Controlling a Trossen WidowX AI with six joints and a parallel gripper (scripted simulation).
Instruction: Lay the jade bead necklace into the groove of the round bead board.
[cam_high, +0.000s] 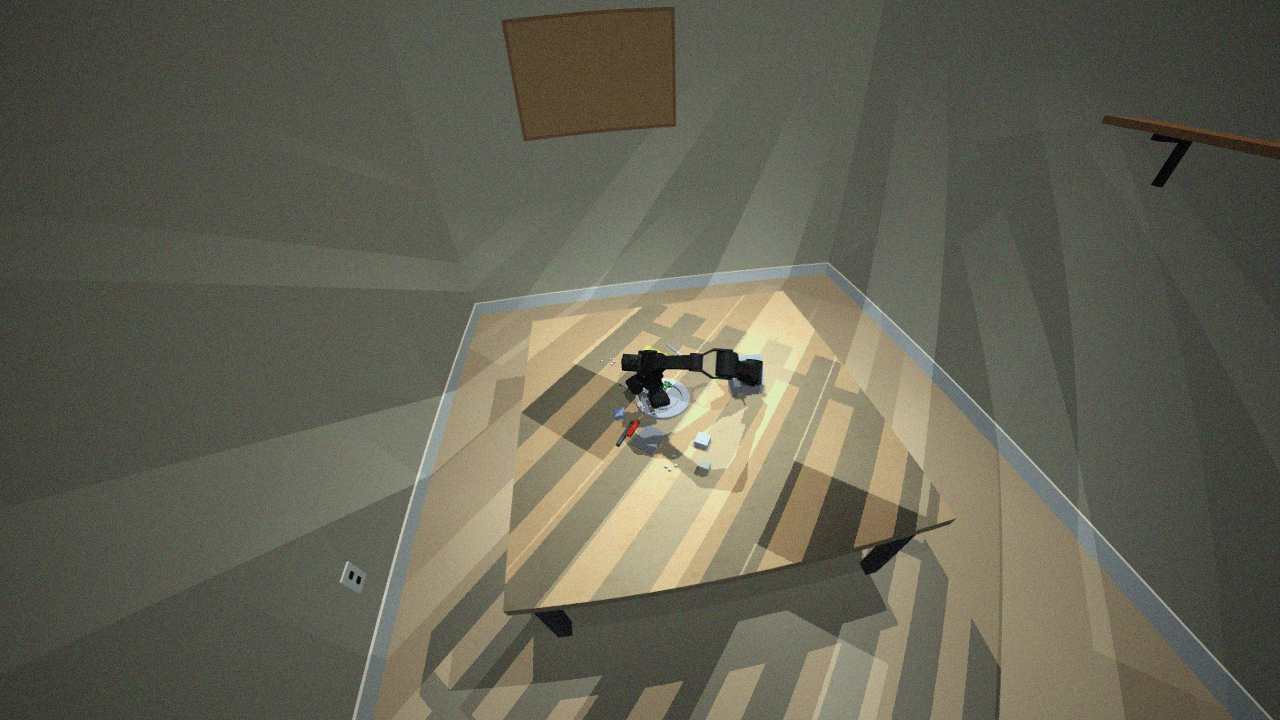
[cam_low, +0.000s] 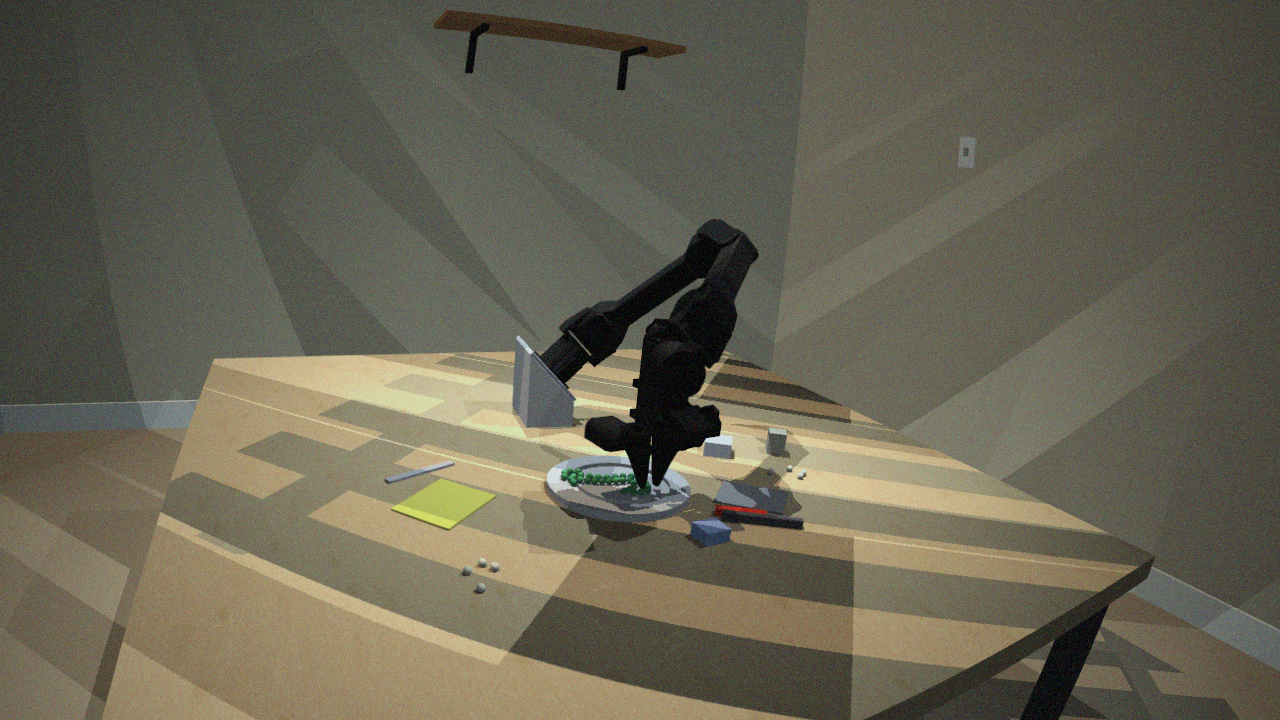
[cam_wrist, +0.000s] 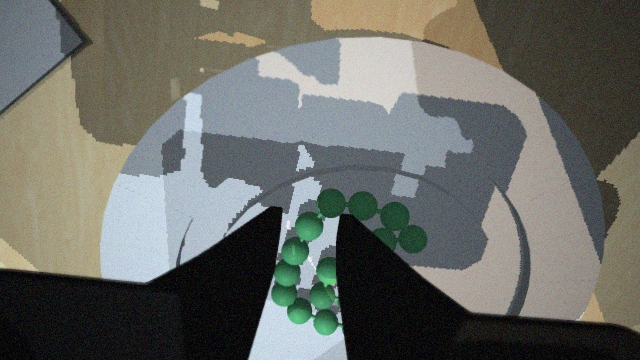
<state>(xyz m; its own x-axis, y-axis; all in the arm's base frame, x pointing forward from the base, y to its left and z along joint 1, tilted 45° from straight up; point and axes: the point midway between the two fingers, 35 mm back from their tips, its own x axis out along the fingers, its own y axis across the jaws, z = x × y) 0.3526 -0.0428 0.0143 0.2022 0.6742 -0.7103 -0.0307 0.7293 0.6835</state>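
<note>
The round grey bead board is 4 cm behind my gripper tip, 2 cm to the right of it and 1 cm below it. Round my gripper tip: grey plate 6 cm ahead, 14 cm to the left, 2 cm below; then blue block 13 cm ahead, 1 cm to the left, 1 cm below; then red and black pen 11 cm ahead, 9 cm to the left, 1 cm below.
</note>
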